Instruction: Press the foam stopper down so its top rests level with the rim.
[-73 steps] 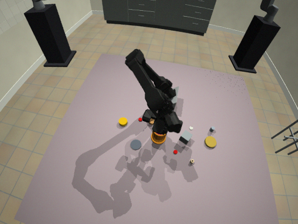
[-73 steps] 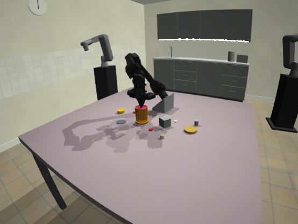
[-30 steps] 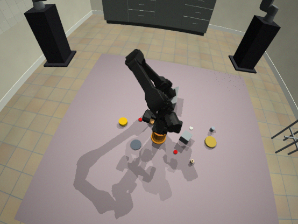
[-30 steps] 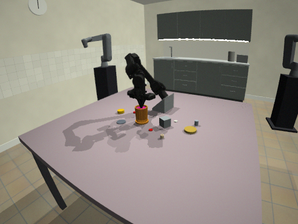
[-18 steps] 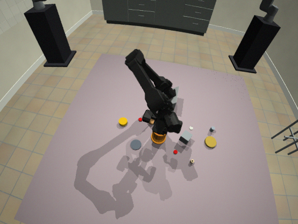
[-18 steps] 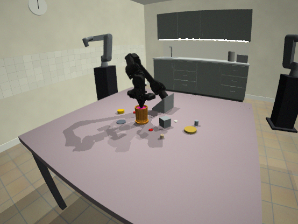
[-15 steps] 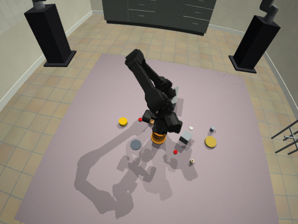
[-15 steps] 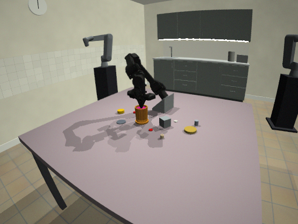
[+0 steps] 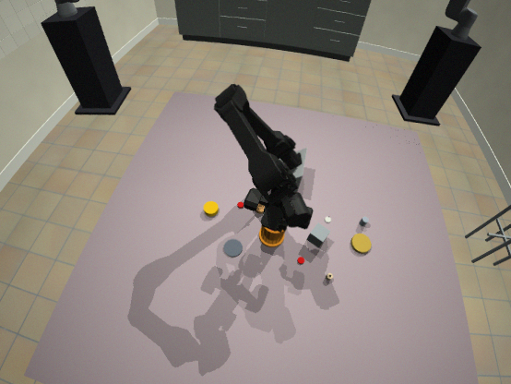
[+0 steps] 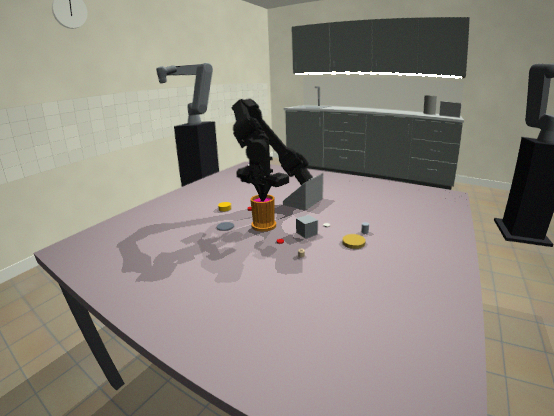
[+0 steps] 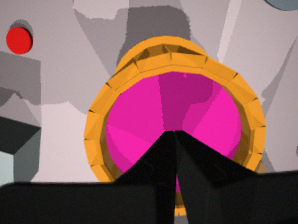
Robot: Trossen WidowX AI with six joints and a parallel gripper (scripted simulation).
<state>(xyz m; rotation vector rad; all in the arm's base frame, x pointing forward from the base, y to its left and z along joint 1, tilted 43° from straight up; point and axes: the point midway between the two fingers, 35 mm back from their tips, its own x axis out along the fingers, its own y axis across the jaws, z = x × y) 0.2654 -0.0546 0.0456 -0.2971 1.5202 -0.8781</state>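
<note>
Right now the magenta foam stopper is 50 mm below my hand. The rest, counted from my hand: grey disc 50 mm ahead, 120 mm to the right, 120 mm below; then red button 80 mm ahead, 100 mm to the left, 120 mm below; then brown disc 100 mm behind, 40 mm to the right, 120 mm below.
</note>
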